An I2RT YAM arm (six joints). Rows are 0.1 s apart.
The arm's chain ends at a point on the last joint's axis. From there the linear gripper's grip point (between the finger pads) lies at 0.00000 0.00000 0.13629 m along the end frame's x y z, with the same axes.
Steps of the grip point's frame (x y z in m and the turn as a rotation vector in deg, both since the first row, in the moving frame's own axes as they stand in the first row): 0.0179 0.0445 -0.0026 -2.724 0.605 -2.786; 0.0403 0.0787 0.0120 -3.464 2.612 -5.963; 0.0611 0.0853 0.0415 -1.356 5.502 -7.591; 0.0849 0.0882 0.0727 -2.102 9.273 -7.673; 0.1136 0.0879 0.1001 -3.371 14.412 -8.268; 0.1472 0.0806 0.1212 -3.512 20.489 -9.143
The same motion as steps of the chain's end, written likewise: 0.0163 0.0381 -0.0024 -2.724 0.605 -2.786; 0.0337 0.0708 0.0124 -3.464 2.612 -5.963; 0.0479 0.0830 0.0422 -1.356 5.502 -7.591; 0.0627 0.0847 0.0746 -2.102 9.273 -7.673; 0.0792 0.0825 0.1046 -3.371 14.412 -8.268; 0.0991 0.0763 0.1301 -3.512 20.489 -9.143
